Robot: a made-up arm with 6 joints. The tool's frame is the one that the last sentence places.
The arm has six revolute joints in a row. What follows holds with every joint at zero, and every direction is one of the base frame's.
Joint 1 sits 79 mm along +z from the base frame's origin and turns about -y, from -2.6 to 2.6 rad.
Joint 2 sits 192 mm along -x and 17 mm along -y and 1 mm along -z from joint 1 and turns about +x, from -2.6 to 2.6 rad.
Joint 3 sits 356 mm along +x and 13 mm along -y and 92 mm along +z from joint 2 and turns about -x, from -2.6 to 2.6 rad.
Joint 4 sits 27 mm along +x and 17 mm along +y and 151 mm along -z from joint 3 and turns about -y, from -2.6 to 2.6 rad.
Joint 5 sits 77 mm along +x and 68 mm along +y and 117 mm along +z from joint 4 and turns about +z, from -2.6 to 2.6 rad.
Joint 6 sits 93 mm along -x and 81 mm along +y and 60 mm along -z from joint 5 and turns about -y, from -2.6 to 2.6 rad.
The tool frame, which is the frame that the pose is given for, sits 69 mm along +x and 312 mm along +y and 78 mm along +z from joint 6; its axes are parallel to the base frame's.
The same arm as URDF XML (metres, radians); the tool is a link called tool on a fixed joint. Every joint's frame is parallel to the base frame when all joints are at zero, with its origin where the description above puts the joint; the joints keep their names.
<robot name="arm">
<joint name="joint 1" type="revolute"><parent link="base"/><child link="link1"/><origin xyz="0 0 0.079" rpy="0 0 0"/><axis xyz="0 -1 0"/><limit lower="-2.6" upper="2.6"/></joint>
<joint name="joint 2" type="revolute"><parent link="link1"/><child link="link2"/><origin xyz="-0.192 -0.017 -0.001" rpy="0 0 0"/><axis xyz="1 0 0"/><limit lower="-2.6" upper="2.6"/></joint>
<joint name="joint 3" type="revolute"><parent link="link2"/><child link="link3"/><origin xyz="0.356 -0.013 0.092" rpy="0 0 0"/><axis xyz="-1 0 0"/><limit lower="-2.6" upper="2.6"/></joint>
<joint name="joint 4" type="revolute"><parent link="link3"/><child link="link4"/><origin xyz="0.027 0.017 -0.151" rpy="0 0 0"/><axis xyz="0 -1 0"/><limit lower="-2.6" upper="2.6"/></joint>
<joint name="joint 5" type="revolute"><parent link="link4"/><child link="link5"/><origin xyz="0.077 0.068 0.117" rpy="0 0 0"/><axis xyz="0 0 1"/><limit lower="-2.6" upper="2.6"/></joint>
<joint name="joint 6" type="revolute"><parent link="link5"/><child link="link6"/><origin xyz="-0.093 0.081 -0.06" rpy="0 0 0"/><axis xyz="0 -1 0"/><limit lower="-2.6" upper="2.6"/></joint>
<joint name="tool_fixed" type="fixed"><parent link="link6"/><child link="tool"/><origin xyz="0.069 0.312 0.078" rpy="0 0 0"/></joint>
<link name="base"/>
<link name="link1"/>
<link name="link2"/>
<link name="link3"/>
<link name="link4"/>
<link name="link5"/>
<link name="link6"/>
<link name="tool"/>
</robot>

